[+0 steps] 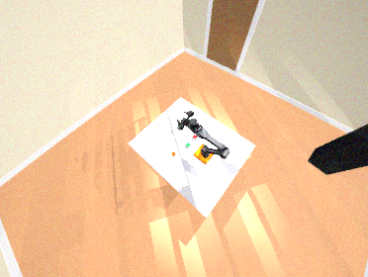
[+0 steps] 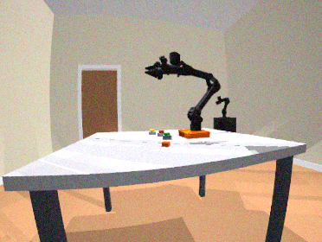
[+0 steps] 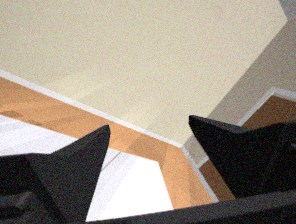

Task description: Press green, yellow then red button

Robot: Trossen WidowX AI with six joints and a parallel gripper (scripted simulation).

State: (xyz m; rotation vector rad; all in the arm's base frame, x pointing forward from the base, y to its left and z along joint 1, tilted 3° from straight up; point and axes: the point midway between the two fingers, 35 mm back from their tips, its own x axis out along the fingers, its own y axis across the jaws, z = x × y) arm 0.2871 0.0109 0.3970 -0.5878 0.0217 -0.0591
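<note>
Now: gripper tip 390 mm above the green button, 120 mm past it and 20 mm to the right of it. Also, from my gripper tip: yellow button (390 mm below, 210 mm to the right, 50 mm behind); small orange block (420 mm below, 200 mm to the left, 90 mm behind); red button (390 mm below, 110 mm behind, 100 mm to the right).
</note>
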